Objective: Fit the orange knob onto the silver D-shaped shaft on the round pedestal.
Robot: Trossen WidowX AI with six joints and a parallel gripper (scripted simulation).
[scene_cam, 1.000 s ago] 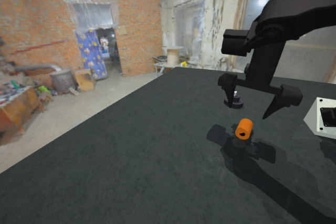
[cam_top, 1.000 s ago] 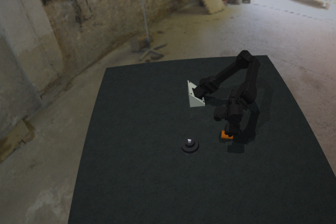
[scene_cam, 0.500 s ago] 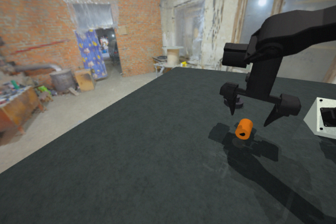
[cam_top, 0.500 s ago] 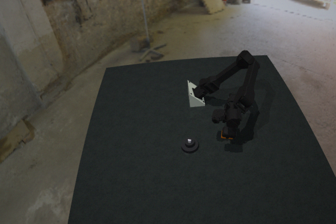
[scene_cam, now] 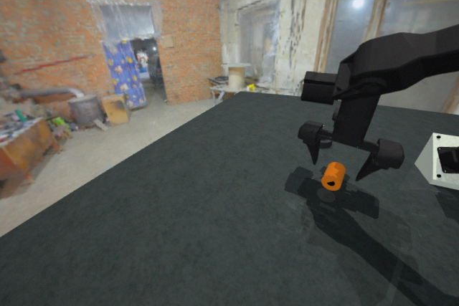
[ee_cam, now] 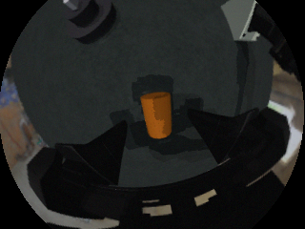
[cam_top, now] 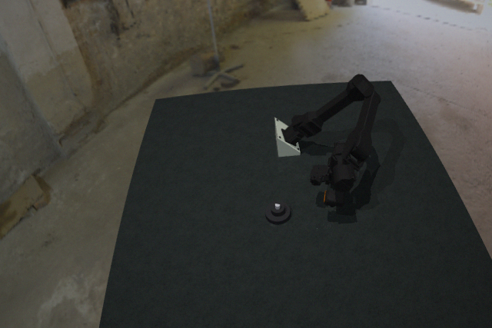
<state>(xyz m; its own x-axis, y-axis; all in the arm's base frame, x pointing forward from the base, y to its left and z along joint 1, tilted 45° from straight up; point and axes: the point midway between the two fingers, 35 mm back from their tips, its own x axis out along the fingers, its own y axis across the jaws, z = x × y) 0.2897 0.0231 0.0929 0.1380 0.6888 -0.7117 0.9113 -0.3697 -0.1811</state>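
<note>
Right now my gripper tip is 1 cm past the orange knob, 1 cm to the left of it and 1 cm above it. From my gripper tip the other things lie so: round pedestal: 20 cm to the right.
</note>
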